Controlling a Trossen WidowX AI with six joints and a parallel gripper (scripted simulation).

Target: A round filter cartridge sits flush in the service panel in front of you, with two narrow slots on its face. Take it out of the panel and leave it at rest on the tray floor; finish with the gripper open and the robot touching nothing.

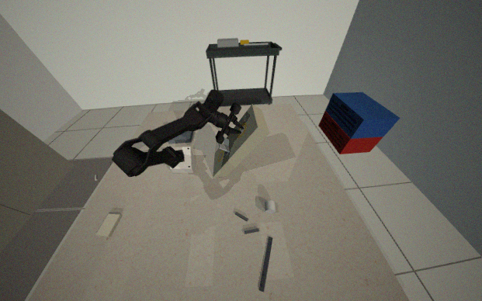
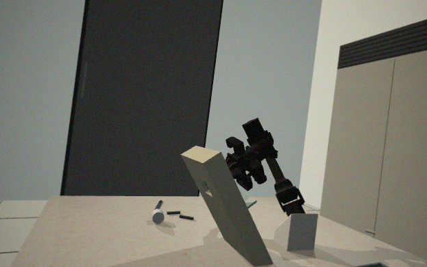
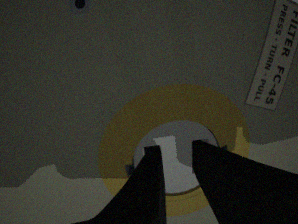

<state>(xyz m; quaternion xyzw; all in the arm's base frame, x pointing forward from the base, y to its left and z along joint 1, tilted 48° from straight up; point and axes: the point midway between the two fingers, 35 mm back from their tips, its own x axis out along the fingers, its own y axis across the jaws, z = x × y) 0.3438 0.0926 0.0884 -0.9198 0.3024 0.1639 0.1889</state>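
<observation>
The grey round filter cartridge is 10 mm below my gripper tip and 10 mm ahead of it. From my gripper tip the other things lie so: shallow blue-grey bin: 420 mm behind, 290 mm to the left, 220 mm below; service panel: 80 mm below, 40 mm behind.
</observation>
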